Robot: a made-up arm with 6 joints.
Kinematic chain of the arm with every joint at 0, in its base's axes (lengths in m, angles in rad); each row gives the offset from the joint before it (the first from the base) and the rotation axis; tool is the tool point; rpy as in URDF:
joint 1: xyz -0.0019 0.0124 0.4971 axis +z
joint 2: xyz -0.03 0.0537 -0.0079 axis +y
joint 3: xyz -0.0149 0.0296 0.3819 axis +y
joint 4: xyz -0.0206 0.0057 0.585 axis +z
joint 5: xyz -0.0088 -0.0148 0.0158 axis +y
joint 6: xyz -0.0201 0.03 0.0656 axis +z
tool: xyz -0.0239 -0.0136 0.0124 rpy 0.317 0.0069 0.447
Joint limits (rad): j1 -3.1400..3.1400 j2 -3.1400..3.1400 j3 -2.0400..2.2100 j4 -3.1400..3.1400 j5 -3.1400..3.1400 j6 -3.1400..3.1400
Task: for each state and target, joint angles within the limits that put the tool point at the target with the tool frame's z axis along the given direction. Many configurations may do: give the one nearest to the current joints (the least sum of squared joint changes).
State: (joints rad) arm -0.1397 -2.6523 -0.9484 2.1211 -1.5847 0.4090
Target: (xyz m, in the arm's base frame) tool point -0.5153 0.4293 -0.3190 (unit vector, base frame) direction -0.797 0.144 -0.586
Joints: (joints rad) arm -0.6276 -2.4021 -0.1580 2.2450 -0.7888 1.0850
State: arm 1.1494 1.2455 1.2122 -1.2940 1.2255 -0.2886
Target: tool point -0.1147 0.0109 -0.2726 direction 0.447 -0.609 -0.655
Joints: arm 0.6700 2.1459 1.6220 -1.6597 0.8500 -0.1193
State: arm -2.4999 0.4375 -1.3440 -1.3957 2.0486 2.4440
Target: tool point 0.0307 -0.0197 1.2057 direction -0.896 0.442 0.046
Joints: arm -2.8568 0.9499 -1.5305 -1.1538 1.9572 2.6493
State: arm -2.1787 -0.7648 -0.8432 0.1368 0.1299 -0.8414
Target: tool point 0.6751 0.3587 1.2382 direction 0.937 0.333 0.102
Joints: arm -2.4463 -0.5864 -0.1743 -0.7254 -0.4768 -1.5591
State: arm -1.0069 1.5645 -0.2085 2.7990 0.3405 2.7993
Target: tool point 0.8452 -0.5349 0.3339 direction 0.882 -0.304 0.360
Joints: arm -0.6910 1.7492 0.0647 2.1105 0.6494 2.6965
